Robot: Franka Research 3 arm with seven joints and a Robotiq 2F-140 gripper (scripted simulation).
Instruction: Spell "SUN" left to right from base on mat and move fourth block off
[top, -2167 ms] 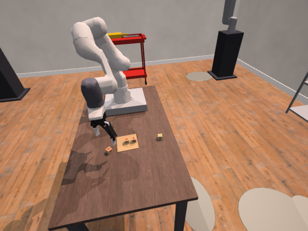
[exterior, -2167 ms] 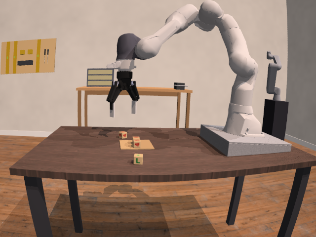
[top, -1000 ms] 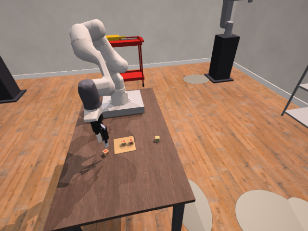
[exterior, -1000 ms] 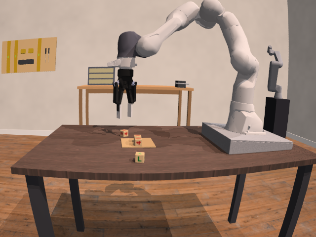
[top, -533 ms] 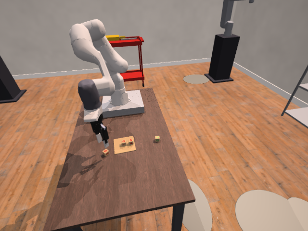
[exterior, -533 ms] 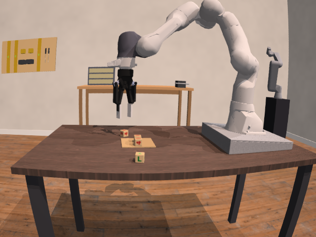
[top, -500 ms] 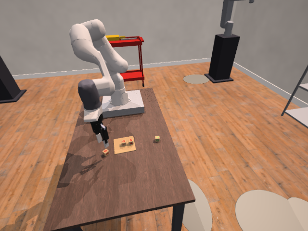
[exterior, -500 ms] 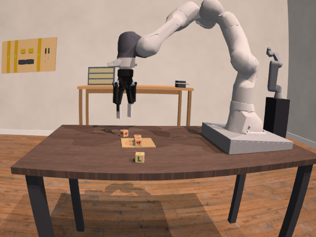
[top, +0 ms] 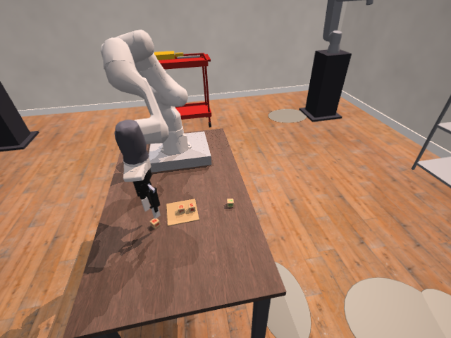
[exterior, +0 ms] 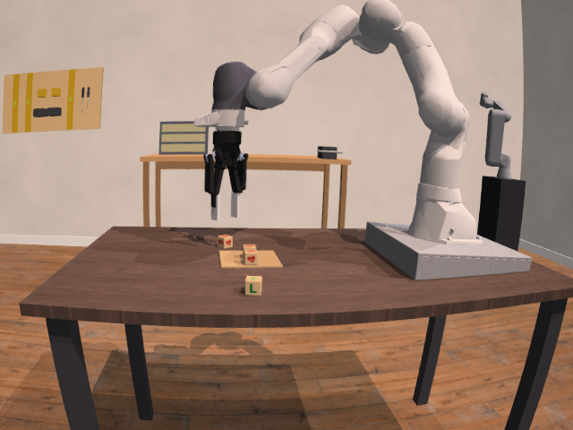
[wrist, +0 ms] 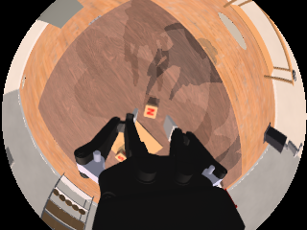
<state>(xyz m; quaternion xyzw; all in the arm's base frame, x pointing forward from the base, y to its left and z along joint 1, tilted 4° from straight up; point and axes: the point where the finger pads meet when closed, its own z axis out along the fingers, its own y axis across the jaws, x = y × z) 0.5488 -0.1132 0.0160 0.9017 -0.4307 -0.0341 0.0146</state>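
The N block lies 90 mm below my hand. Round my hand: mat (60 mm behind, 120 mm to the left, 110 mm below); S block (60 mm behind, 170 mm to the left, 90 mm below); U block (60 mm behind, 120 mm to the left, 90 mm below).
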